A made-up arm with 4 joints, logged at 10 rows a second.
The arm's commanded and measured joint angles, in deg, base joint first. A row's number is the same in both.
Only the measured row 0 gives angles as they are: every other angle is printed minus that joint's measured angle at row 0.
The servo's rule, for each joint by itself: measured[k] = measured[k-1] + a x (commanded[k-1-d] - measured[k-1]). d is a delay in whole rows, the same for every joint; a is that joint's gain. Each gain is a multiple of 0.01, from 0.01 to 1. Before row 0 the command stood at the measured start. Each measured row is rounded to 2 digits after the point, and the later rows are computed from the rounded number. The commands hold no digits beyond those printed.
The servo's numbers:
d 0
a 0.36 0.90 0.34 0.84
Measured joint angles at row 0:
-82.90, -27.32, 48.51, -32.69
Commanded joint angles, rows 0 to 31:
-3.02, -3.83, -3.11, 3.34
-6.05, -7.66, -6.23, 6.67
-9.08, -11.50, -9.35, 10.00
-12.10, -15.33, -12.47, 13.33
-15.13, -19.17, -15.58, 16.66
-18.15, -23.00, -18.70, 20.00
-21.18, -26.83, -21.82, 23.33
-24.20, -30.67, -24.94, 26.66
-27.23, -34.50, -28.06, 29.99
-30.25, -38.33, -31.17, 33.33
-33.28, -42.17, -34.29, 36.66
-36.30, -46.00, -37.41, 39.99
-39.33, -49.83, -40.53, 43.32
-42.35, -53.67, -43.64, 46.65
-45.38, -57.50, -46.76, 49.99
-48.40, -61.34, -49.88, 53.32
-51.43, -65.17, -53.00, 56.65
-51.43, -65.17, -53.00, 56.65
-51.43, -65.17, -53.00, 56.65
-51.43, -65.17, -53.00, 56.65
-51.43, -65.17, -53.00, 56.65
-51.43, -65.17, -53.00, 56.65
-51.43, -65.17, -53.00, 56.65
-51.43, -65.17, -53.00, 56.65
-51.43, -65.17, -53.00, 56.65
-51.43, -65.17, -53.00, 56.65
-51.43, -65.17, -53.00, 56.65
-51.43, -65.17, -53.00, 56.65
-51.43, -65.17, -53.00, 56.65
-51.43, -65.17, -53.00, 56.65
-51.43, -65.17, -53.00, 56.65
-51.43, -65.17, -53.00, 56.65
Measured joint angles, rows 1 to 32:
-1.09, -3.45, -1.06, 2.81
-2.88, -7.24, -2.82, 6.05
-5.11, -11.07, -5.04, 9.37
-7.63, -14.90, -7.57, 12.70
-10.33, -18.74, -10.29, 16.03
-13.15, -22.57, -13.15, 19.36
-16.04, -26.40, -16.10, 22.69
-18.98, -30.24, -19.11, 26.02
-21.95, -34.07, -22.15, 29.35
-24.94, -37.90, -25.22, 32.69
-27.94, -41.74, -28.30, 36.02
-30.95, -45.57, -31.40, 39.35
-33.97, -49.40, -34.50, 42.68
-36.99, -53.24, -37.61, 46.01
-40.01, -57.07, -40.72, 49.35
-43.03, -60.91, -43.83, 52.68
-46.05, -64.74, -46.95, 56.01
-47.99, -65.13, -49.01, 56.55
-49.23, -65.17, -50.37, 56.63
-50.02, -65.17, -51.26, 56.65
-50.53, -65.17, -51.85, 56.65
-50.85, -65.17, -52.24, 56.65
-51.06, -65.17, -52.50, 56.65
-51.19, -65.17, -52.67, 56.65
-51.28, -65.17, -52.78, 56.65
-51.33, -65.17, -52.85, 56.65
-51.37, -65.17, -52.90, 56.65
-51.39, -65.17, -52.93, 56.65
-51.40, -65.17, -52.95, 56.65
-51.41, -65.17, -52.97, 56.65
-51.42, -65.17, -52.98, 56.65
-51.42, -65.17, -52.99, 56.65

